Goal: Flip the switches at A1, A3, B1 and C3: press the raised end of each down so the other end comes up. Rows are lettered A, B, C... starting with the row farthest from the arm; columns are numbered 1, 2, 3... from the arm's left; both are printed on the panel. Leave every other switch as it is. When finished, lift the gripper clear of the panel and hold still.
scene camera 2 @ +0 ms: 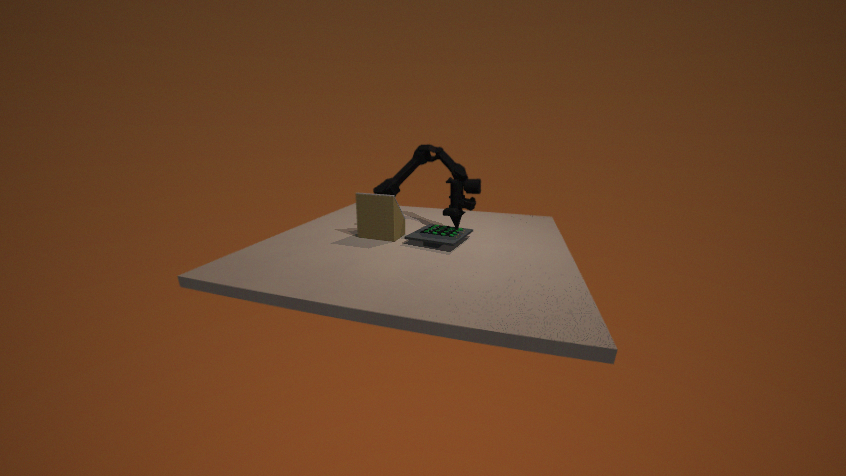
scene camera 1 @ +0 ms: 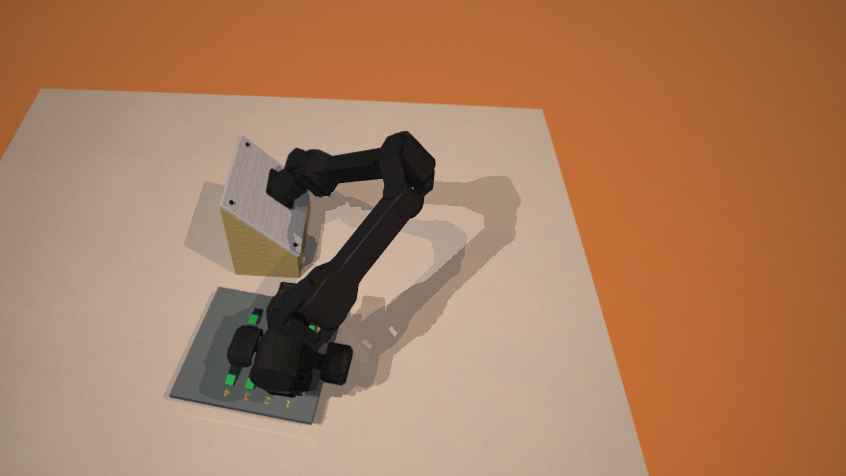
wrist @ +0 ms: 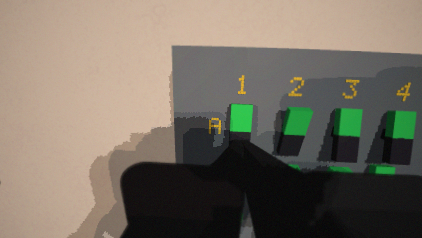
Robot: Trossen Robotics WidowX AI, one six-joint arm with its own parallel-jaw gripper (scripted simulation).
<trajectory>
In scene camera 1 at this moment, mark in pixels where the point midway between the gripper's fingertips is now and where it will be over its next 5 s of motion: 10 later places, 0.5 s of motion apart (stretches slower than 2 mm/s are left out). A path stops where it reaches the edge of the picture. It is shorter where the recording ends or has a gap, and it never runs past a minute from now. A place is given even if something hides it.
My gripper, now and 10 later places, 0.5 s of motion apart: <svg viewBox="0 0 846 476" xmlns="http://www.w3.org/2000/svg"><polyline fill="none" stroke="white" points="293,380 293,376 248,353 252,367 253,371 253,372 253,372 256,357 298,345 299,355 300,358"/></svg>
</trajectory>
